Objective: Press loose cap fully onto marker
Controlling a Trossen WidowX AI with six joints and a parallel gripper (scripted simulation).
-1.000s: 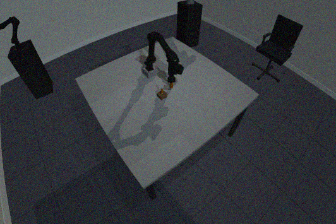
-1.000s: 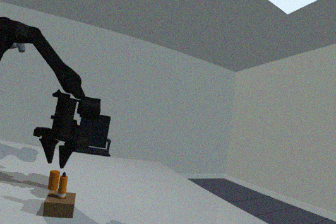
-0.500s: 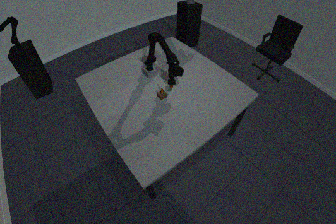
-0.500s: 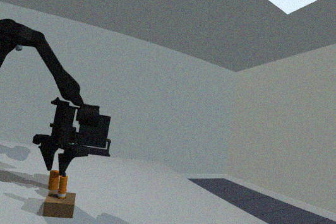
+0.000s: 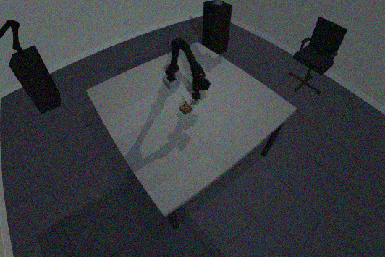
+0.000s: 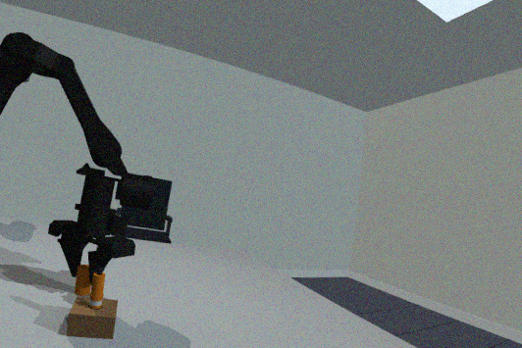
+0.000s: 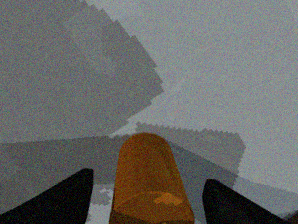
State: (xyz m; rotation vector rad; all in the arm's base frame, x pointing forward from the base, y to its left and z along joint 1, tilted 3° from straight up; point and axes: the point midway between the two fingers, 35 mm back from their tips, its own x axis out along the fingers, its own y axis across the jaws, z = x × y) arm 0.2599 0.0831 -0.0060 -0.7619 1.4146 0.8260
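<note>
The orange cap is right at my gripper tip. Also, from my gripper tip: holder block (60 mm ahead, 120 mm to the right, 10 mm below).
</note>
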